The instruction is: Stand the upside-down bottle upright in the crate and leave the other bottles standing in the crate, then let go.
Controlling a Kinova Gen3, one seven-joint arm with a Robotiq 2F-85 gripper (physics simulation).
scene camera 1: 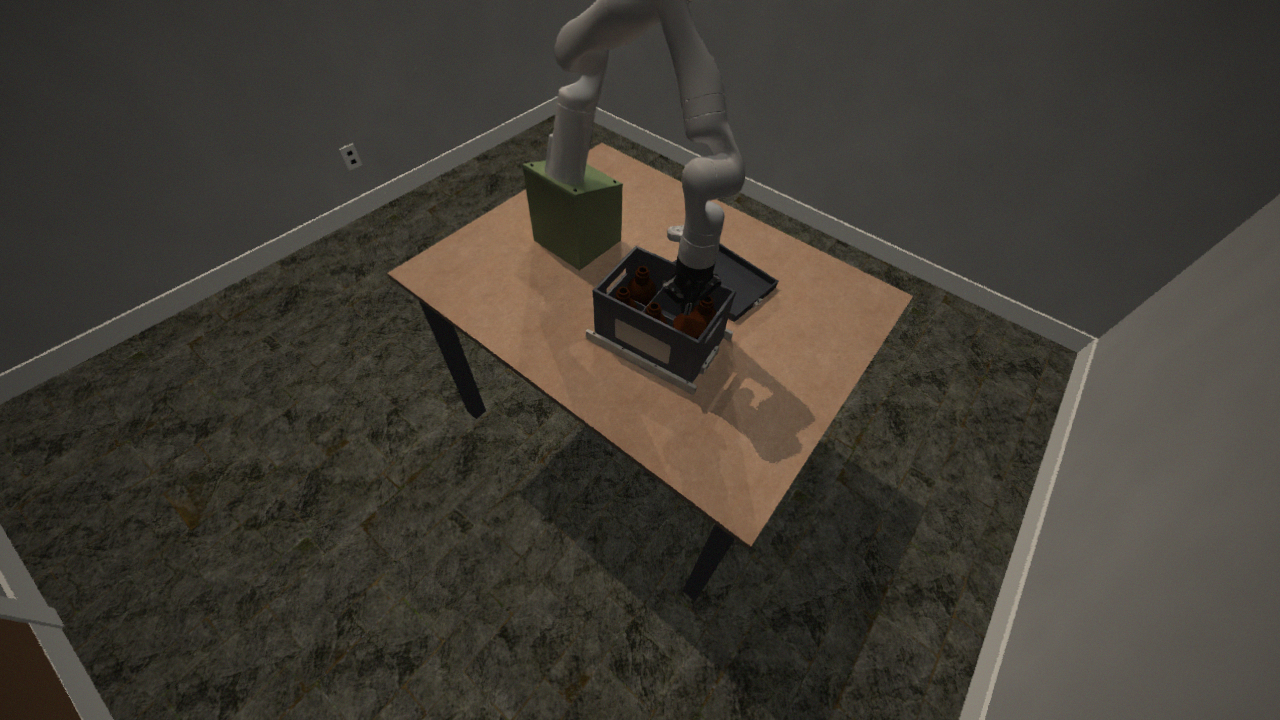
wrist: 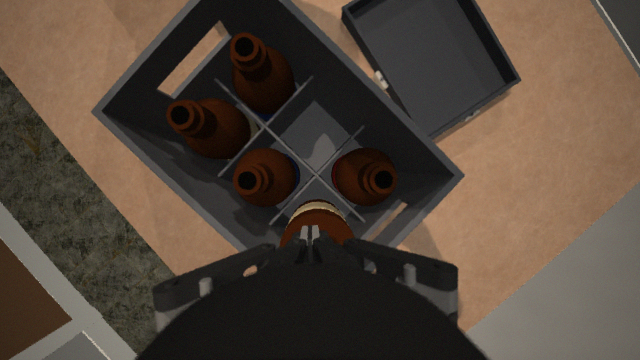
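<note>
The grey crate [scene camera 1: 684, 356] [wrist: 345, 75] has six compartments. The upside-down brown bottle [scene camera 1: 689, 324] [wrist: 327, 226] is in the corner compartment at the near right end in the scene view; its cream label edge shows in the wrist view and the gripper hides part of it. Four brown bottles [wrist: 262, 80] [wrist: 217, 131] [wrist: 272, 177] [wrist: 362, 175] stand neck-up in other compartments. One middle compartment, beside the red-labelled bottle, is empty. My gripper [scene camera 1: 690, 306] [wrist: 310, 236] is shut and holds nothing. Its tips overlap the upside-down bottle in the wrist view; whether they touch it I cannot tell.
A shallow dark open box [scene camera 1: 744, 282] [wrist: 425, 65] lies on the table [scene camera 1: 823, 304] [wrist: 540, 135] close behind the crate. A light strip [scene camera 1: 640, 362] runs under the crate's front edge. A green block [scene camera 1: 572, 219] carries the arm's base. The crate's walls and thin dividers rise around the bottles.
</note>
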